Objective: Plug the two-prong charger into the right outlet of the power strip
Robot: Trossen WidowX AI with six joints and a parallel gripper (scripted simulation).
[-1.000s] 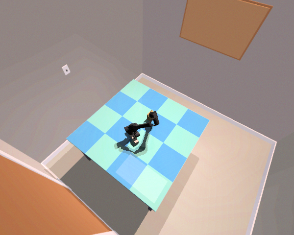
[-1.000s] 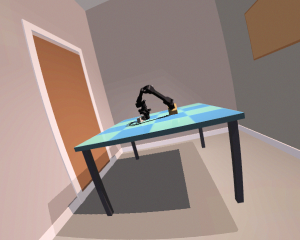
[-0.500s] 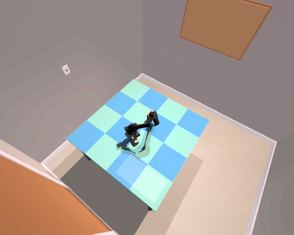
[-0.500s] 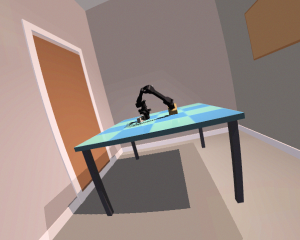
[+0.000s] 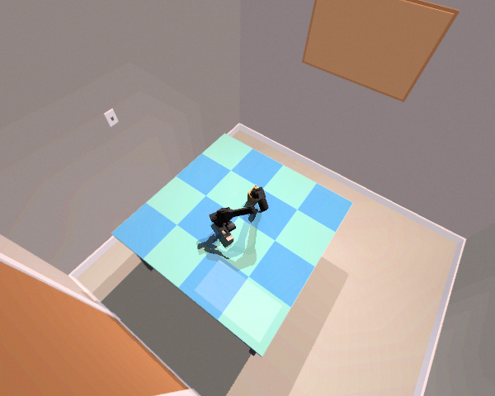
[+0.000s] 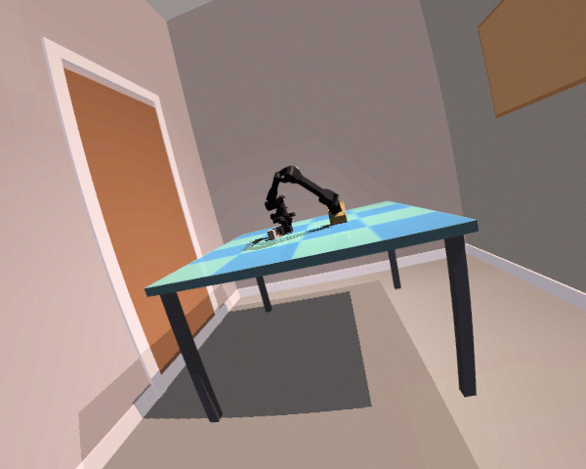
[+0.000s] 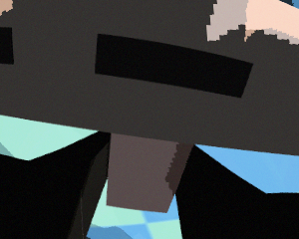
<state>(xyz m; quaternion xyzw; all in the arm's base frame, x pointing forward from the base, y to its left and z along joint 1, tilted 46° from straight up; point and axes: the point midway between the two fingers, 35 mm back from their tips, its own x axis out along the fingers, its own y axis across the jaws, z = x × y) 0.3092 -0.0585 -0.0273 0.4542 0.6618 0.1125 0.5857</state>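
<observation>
The two-prong charger lies 20 mm ahead of my gripper tip, 10 mm to the right of it and 10 mm above it.
</observation>
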